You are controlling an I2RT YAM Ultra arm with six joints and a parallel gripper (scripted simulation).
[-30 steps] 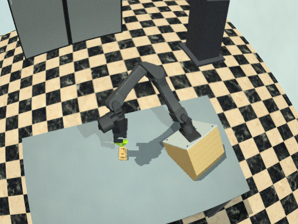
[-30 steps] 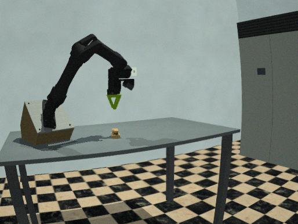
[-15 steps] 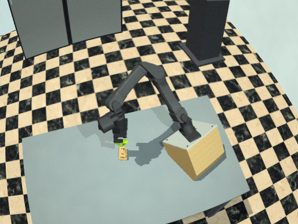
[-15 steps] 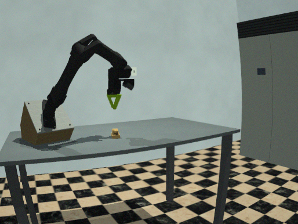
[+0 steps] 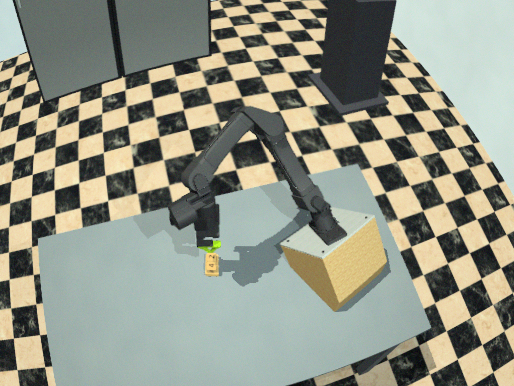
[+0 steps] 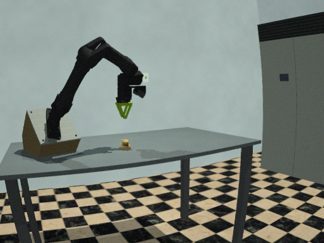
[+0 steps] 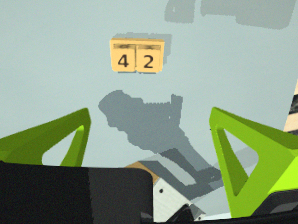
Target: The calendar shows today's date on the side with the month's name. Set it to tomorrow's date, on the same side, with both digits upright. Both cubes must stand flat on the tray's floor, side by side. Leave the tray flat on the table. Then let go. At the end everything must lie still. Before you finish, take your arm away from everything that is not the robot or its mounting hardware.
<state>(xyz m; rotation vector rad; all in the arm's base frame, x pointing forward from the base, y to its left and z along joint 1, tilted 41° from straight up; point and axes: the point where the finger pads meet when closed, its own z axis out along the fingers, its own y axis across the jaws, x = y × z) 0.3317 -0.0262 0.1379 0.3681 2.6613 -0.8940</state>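
Right now the tan tray is 150 mm below my hand, 20 mm to the left of it and 10 mm ahead of it.
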